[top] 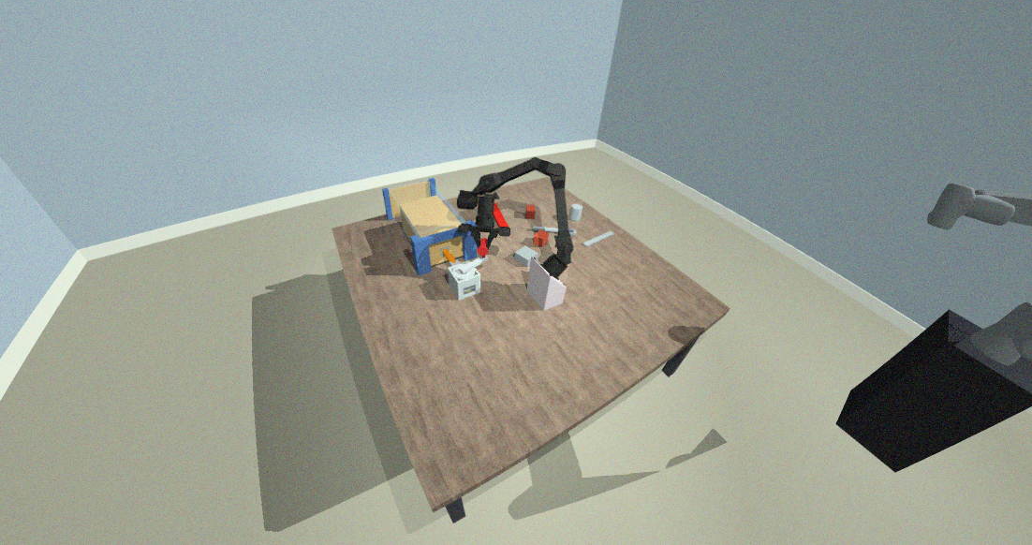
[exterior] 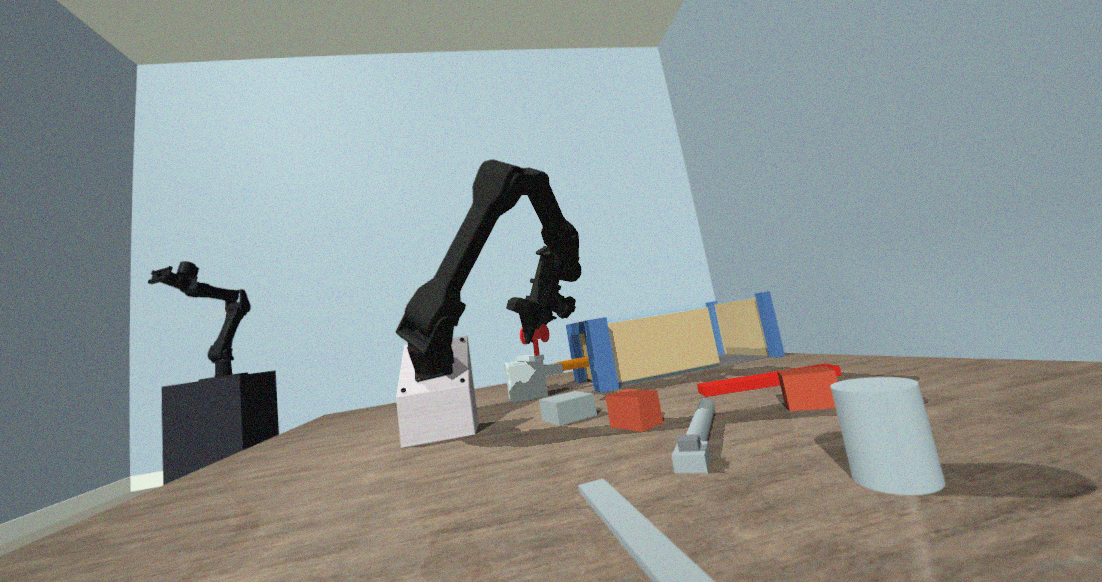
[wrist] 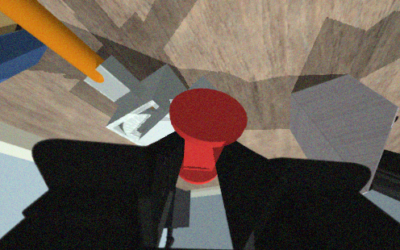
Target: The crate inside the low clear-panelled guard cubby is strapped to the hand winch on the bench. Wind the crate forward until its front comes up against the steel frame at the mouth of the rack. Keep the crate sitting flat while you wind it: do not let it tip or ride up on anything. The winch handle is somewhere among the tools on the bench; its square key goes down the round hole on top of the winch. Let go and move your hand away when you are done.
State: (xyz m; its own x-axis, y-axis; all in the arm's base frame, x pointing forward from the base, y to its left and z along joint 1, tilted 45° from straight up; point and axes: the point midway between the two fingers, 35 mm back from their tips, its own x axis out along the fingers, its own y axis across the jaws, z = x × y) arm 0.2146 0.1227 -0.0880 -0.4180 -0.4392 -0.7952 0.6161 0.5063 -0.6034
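The blue steel frame is 150 mm ahead of my gripper tip, 80 mm to the left of it and 20 mm below it. From my gripper tip the other things lie so: winch handle: 30 mm to the left, 30 mm below; grey winch: 100 mm below, 80 mm to the left, 30 mm behind; red knob: 10 mm to the right, 10 mm ahead.
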